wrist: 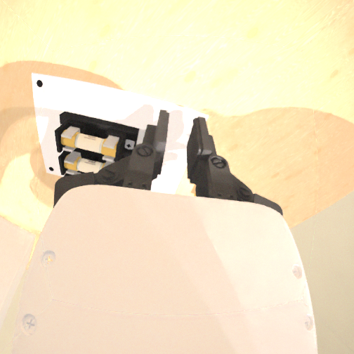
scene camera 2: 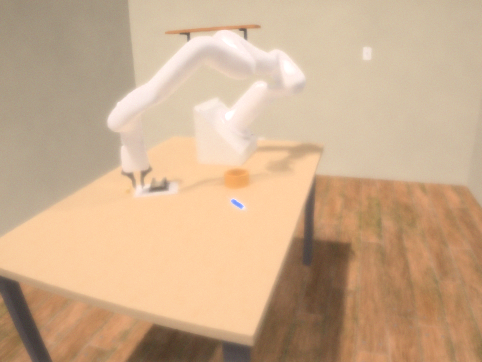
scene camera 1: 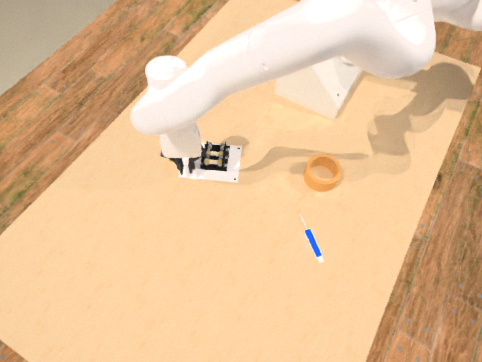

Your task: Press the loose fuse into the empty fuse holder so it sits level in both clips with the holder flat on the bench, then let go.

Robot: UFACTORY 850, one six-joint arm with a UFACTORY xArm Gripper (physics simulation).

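Observation:
A black fuse holder block (scene camera 1: 215,156) (scene camera 2: 159,185) sits on a white plate (scene camera 1: 234,162) (scene camera 2: 172,189) (wrist: 45,100). In the wrist view, two cream fuses with gold ends, one at the upper position (wrist: 90,143) and one below (wrist: 86,164), sit in its clips; the block's lower part is hidden. My gripper (scene camera 1: 186,173) (scene camera 2: 138,187) (wrist: 178,128) is partly open and empty, pointing down over the plate's end beside the block. A small gold piece, apparently the loose fuse (scene camera 2: 127,191) (wrist: 193,189), shows beside the plate, mostly hidden by the gripper body in the wrist view.
An orange ring (scene camera 1: 323,181) (scene camera 2: 236,179) stands on the table to the right of the plate. A blue-handled screwdriver (scene camera 1: 313,243) (scene camera 2: 237,204) lies nearer the front. The robot's white base block (scene camera 1: 320,90) (scene camera 2: 215,140) stands behind.

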